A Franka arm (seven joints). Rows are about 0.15 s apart.
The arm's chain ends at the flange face. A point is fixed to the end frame.
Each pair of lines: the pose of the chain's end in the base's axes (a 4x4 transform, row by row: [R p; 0 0 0 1], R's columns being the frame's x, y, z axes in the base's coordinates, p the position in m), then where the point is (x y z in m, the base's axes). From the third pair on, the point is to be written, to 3 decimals.
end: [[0.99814, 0.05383, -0.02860, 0.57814], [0.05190, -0.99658, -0.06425, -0.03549], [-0.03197, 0.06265, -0.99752, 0.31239], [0, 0, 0, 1]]
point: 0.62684 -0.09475 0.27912
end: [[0.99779, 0.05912, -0.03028, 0.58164], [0.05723, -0.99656, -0.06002, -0.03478], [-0.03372, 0.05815, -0.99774, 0.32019], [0, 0, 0, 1]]
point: 0.63058 -0.09364 0.28656
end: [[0.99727, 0.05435, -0.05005, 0.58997], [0.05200, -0.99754, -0.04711, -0.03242], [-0.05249, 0.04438, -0.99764, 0.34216], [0, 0, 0, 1]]
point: 0.638 -0.091 0.307
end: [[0.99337, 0.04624, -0.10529, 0.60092], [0.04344, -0.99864, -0.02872, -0.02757], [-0.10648, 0.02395, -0.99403, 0.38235], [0, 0, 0, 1]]
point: 0.646 -0.086 0.343
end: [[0.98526, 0.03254, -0.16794, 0.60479], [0.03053, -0.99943, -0.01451, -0.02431], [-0.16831, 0.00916, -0.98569, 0.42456], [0, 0, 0, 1]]
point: 0.647 -0.083 0.382
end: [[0.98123, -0.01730, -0.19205, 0.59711], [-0.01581, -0.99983, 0.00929, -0.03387], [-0.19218, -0.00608, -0.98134, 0.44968], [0, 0, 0, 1]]
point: 0.635 -0.094 0.405
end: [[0.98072, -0.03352, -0.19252, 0.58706], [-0.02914, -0.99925, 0.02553, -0.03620], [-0.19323, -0.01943, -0.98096, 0.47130], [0, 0, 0, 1]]
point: 0.624 -0.096 0.426
